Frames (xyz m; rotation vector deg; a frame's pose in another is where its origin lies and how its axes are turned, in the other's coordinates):
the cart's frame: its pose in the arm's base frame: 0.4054 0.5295 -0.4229 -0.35 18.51 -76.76
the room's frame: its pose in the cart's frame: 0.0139 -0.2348 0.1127 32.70 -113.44 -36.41
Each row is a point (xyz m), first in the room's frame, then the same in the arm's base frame.
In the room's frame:
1: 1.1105 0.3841 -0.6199
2: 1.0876 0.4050 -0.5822
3: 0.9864 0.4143 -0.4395
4: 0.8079 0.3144 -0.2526
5: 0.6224 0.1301 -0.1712
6: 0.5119 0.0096 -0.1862
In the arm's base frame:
1: -0.0037 0.0914 0.9897
2: 0.0232 0.1282 0.9722
3: 0.0735 0.2519 0.8588
4: 0.0690 0.3854 0.6160
5: 0.0049 0.3995 0.3501
6: -0.0375 0.3444 0.2014

